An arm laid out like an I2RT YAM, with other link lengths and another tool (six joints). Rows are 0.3 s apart.
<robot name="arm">
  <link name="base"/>
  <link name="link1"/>
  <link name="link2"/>
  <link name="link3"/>
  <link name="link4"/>
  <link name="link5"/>
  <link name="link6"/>
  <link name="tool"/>
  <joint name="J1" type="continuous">
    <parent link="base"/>
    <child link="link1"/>
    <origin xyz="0 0 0.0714" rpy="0 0 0"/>
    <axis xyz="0 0 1"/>
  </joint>
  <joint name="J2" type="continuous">
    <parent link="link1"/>
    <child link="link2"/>
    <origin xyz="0.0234 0.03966 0.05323" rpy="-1.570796 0 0"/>
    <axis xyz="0 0 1"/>
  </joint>
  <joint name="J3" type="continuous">
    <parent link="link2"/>
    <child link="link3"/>
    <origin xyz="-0.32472 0 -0.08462" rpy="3.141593 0 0"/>
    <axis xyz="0 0 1"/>
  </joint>
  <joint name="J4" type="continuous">
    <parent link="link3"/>
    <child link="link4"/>
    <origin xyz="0.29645 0.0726 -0.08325" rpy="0 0 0"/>
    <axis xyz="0 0 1"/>
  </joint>
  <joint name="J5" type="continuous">
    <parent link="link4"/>
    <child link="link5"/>
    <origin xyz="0.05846 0.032 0.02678" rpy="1.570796 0 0"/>
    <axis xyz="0 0 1"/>
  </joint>
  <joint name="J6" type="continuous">
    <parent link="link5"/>
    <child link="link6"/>
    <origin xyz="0.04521 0 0.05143" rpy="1.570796 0 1.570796"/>
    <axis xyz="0 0 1"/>
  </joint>
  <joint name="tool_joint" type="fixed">
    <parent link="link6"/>
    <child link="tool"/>
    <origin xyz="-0.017 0.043 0.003" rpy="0 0.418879 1.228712"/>
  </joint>
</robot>
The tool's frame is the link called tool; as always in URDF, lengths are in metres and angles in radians. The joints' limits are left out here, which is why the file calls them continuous.
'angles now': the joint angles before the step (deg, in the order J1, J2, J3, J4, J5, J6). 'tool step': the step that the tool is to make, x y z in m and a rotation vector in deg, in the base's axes. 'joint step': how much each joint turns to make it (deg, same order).
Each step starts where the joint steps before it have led.
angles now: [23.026, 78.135, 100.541, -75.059, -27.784, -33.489]
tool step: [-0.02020, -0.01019, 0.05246, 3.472, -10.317, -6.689]
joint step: [-0.174, -0.966, 11.238, 0.610, 5.096, 4.565]
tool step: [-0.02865, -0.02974, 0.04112, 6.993, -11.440, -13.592]
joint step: [-6.497, -4.392, 6.080, 4.921, 4.568, 6.509]
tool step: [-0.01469, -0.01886, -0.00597, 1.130, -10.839, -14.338]
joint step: [-2.644, -8.612, -9.661, 12.309, 11.615, 2.191]
